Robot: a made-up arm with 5 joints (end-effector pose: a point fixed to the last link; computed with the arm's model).
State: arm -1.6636 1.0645 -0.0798 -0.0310 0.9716
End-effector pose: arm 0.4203 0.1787 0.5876 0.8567 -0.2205 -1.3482
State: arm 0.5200 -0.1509 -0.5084 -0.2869 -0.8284
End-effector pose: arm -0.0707 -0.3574 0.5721 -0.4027 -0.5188 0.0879
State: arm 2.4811 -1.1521 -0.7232 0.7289 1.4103
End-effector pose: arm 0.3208 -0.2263 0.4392 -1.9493 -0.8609 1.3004
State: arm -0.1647 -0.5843 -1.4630 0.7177 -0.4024
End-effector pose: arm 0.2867 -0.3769 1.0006 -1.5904 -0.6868 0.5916
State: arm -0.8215 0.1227 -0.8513 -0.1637 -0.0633
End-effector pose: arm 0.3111 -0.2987 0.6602 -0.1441 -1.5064 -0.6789
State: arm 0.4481 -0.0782 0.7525 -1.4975 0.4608
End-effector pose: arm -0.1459 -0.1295 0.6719 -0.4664 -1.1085 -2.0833
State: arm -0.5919 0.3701 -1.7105 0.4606 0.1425
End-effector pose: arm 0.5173 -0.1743 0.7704 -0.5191 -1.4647 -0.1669
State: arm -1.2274 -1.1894 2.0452 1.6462 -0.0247
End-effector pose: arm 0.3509 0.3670 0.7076 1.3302 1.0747 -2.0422
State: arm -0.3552 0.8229 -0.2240 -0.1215 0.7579
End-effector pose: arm 0.0157 0.0494 0.2845 -0.0579 0.2831 -1.6456
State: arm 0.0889 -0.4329 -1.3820 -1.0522 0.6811
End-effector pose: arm 0.3231 -0.1166 0.5760 -0.1070 -0.4208 -0.4626
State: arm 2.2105 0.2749 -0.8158 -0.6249 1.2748
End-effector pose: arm -0.4076 -0.1390 0.8128 -1.8434 1.7703 -0.6904
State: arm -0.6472 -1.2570 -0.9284 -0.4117 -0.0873
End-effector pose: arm -0.0295 -0.2911 1.1426 -1.4504 -1.5473 -0.2746
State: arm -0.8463 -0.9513 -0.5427 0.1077 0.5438
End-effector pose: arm -0.2567 -0.3734 0.9029 -1.3366 -1.4264 -1.9697
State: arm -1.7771 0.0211 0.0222 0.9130 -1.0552
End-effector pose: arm 0.1361 -0.1964 0.4001 -0.3184 -1.4626 -0.9280
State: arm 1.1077 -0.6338 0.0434 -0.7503 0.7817
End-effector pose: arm -0.0528 -0.3230 0.8111 -1.5009 -0.2987 -1.1852
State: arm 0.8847 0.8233 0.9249 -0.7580 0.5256
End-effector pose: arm -0.3644 0.2552 0.7933 -1.5584 0.9237 -2.2848
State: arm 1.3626 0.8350 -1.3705 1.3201 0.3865
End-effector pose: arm -0.3069 -0.2450 0.4660 -1.2337 0.7449 0.3762
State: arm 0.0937 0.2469 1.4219 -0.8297 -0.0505
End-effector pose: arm -0.2892 0.2129 0.5479 -1.1461 -0.4122 -2.5079
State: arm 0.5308 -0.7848 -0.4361 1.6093 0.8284
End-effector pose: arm -0.0247 -0.1116 1.1910 2.6064 0.2159 0.3095
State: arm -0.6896 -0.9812 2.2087 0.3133 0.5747
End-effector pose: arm 0.3341 0.1945 0.4163 -0.7851 -0.7134 2.0556
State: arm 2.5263 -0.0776 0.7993 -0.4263 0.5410
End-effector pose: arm 0.0839 -0.0066 1.1440 -2.8592 0.4564 0.0782
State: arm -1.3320 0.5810 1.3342 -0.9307 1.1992
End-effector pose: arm 0.1278 0.2615 0.4903 -1.5199 -1.1146 2.5004
